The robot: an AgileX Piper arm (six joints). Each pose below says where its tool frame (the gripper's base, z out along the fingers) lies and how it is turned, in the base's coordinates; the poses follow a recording.
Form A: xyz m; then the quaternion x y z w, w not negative.
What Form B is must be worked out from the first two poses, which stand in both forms.
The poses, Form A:
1: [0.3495, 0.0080, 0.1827, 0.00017, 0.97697, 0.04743, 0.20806]
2: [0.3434, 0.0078, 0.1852, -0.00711, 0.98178, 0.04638, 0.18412]
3: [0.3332, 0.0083, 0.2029, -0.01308, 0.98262, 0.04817, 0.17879]
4: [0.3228, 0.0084, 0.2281, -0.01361, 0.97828, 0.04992, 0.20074]
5: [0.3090, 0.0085, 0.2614, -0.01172, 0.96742, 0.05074, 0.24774]
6: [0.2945, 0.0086, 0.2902, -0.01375, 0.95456, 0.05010, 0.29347]
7: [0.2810, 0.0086, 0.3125, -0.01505, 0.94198, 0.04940, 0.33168]
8: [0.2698, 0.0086, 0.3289, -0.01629, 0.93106, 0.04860, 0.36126]
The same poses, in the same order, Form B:
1: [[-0.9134, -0.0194, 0.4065, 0.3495], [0.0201, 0.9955, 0.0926, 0.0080], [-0.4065, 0.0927, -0.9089, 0.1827], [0, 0, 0, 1]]
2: [[-0.9321, -0.0310, 0.3609, 0.3434], [0.0031, 0.9956, 0.0937, 0.0078], [-0.3622, 0.0885, -0.9279, 0.1852], [0, 0, 0, 1]]
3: [[-0.9357, -0.0429, 0.3501, 0.3332], [-0.0085, 0.9950, 0.0993, 0.0083], [-0.3526, 0.0900, -0.9314, 0.2029], [0, 0, 0, 1]]
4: [[-0.9190, -0.0467, 0.3914, 0.3228], [-0.0066, 0.9946, 0.1031, 0.0084], [-0.3941, 0.0922, -0.9144, 0.2281], [0, 0, 0, 1]]
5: [[-0.8770, -0.0478, 0.4782, 0.3090], [0.0025, 0.9946, 0.1040, 0.0085], [-0.4805, 0.0924, -0.8721, 0.2614], [0, 0, 0, 1]]
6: [[-0.8274, -0.0557, 0.5589, 0.2945], [0.0032, 0.9946, 0.1037, 0.0086], [-0.5616, 0.0876, -0.8227, 0.2902], [0, 0, 0, 1]]
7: [[-0.7795, -0.0611, 0.6234, 0.2810], [0.0044, 0.9947, 0.1031, 0.0086], [-0.6264, 0.0831, -0.7751, 0.3125], [0, 0, 0, 1]]
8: [[-0.7385, -0.0654, 0.6711, 0.2698], [0.0048, 0.9947, 0.1023, 0.0086], [-0.6743, 0.0787, -0.7343, 0.3289], [0, 0, 0, 1]]
